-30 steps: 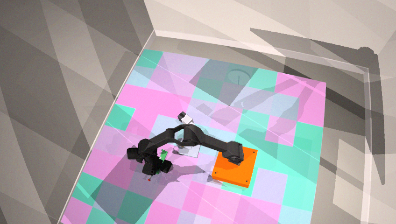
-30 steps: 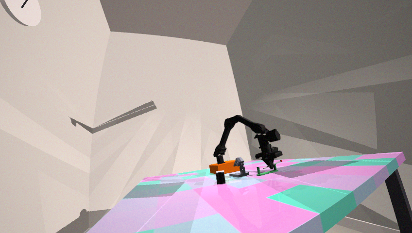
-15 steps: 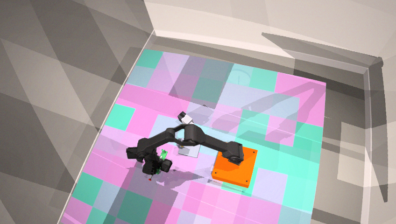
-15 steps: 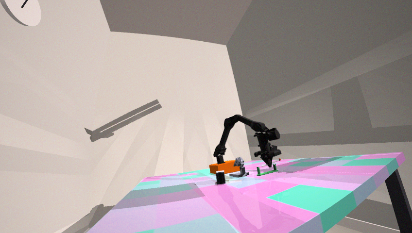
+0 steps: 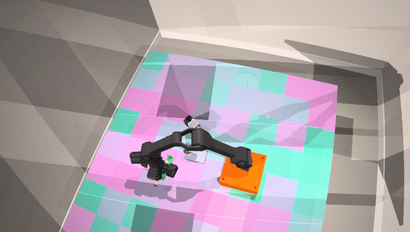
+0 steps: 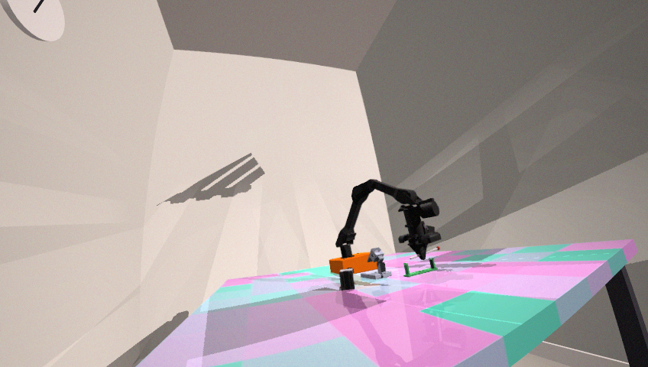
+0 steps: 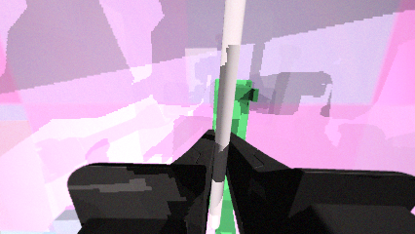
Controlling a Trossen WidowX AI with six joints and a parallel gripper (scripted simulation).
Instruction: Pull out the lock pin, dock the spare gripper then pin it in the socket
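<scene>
Right now my gripper tip is 30 mm to the left of the green rack, 20 mm short of it and 20 mm above it. The rest, counted from my gripper tip: grey mount (160 mm to the right, 80 mm behind, 10 mm above); then spare gripper (310 mm to the right, 10 mm below, 10 mm behind).
</scene>
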